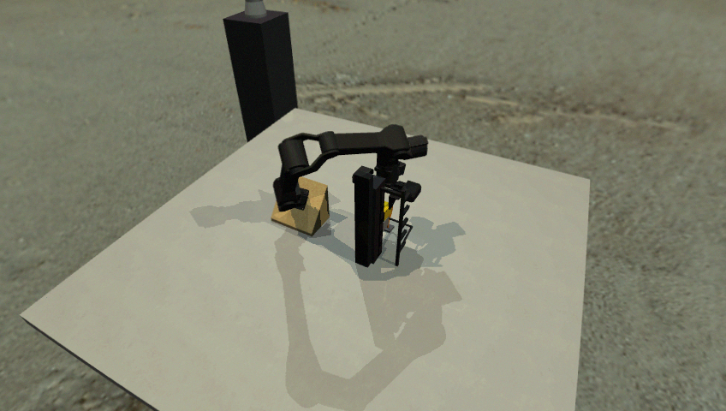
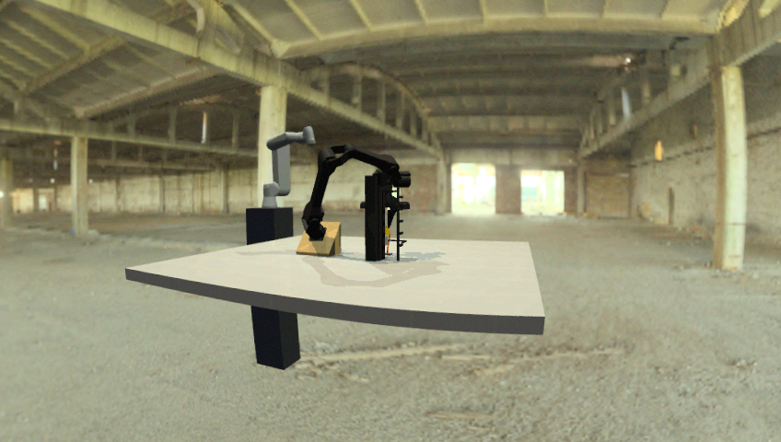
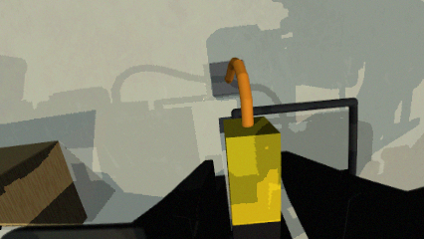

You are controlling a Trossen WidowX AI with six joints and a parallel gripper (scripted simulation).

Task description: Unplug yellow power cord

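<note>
Now: gripper tip 3 cm to the left of the yellow plug.
</note>
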